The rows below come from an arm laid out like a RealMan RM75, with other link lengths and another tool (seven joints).
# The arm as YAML. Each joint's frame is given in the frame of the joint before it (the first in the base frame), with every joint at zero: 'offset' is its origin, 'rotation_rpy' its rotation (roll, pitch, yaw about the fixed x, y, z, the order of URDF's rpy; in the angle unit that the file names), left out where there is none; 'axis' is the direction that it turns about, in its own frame. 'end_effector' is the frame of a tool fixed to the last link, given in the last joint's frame.
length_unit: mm
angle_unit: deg
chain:
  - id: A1
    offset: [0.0, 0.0, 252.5]
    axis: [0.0, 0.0, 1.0]
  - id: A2
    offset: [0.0, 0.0, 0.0]
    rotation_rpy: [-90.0, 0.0, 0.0]
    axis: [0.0, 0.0, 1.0]
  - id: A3
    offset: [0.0, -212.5, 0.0]
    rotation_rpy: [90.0, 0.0, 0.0]
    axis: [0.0, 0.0, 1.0]
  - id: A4
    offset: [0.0, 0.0, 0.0]
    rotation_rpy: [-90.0, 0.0, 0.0]
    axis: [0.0, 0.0, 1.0]
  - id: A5
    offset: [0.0, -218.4, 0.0]
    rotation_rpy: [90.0, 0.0, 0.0]
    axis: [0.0, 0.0, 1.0]
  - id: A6
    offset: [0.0, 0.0, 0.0]
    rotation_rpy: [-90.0, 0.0, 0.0]
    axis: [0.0, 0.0, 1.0]
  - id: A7
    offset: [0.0, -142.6, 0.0]
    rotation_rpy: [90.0, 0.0, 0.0]
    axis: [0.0, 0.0, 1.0]
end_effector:
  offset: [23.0, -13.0, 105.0]
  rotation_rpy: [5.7, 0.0, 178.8]
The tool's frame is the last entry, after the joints.
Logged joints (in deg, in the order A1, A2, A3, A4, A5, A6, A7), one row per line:
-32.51 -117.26 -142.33 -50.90 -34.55 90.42 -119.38
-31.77 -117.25 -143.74 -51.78 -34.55 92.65 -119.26
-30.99 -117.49 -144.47 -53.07 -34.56 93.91 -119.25
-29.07 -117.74 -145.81 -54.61 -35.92 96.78 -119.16
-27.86 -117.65 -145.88 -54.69 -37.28 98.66 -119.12
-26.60 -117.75 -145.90 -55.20 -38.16 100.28 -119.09
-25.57 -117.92 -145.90 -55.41 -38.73 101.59 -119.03
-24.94 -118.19 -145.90 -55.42 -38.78 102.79 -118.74
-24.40 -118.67 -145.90 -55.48 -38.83 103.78 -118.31
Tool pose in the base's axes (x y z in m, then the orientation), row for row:
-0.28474 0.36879 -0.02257 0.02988 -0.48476 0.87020 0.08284
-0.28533 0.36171 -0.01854 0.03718 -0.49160 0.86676 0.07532
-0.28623 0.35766 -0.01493 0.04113 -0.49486 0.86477 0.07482
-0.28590 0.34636 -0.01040 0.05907 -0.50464 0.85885 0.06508
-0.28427 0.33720 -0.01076 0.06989 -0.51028 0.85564 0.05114
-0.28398 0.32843 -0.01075 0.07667 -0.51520 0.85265 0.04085
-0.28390 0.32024 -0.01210 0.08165 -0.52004 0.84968 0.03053
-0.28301 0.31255 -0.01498 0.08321 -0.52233 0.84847 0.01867
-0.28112 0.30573 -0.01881 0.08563 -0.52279 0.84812 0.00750
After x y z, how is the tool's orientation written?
As a quaternion, w x y z.
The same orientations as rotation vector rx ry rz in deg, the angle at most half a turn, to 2 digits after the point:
-85.64 153.72 14.63
-86.45 152.43 13.25
-86.82 151.71 13.13
-87.57 149.04 11.29
-87.98 147.52 8.82
-88.47 146.41 7.01
-89.03 145.47 5.23
-89.34 145.13 3.19
-89.29 144.86 1.28

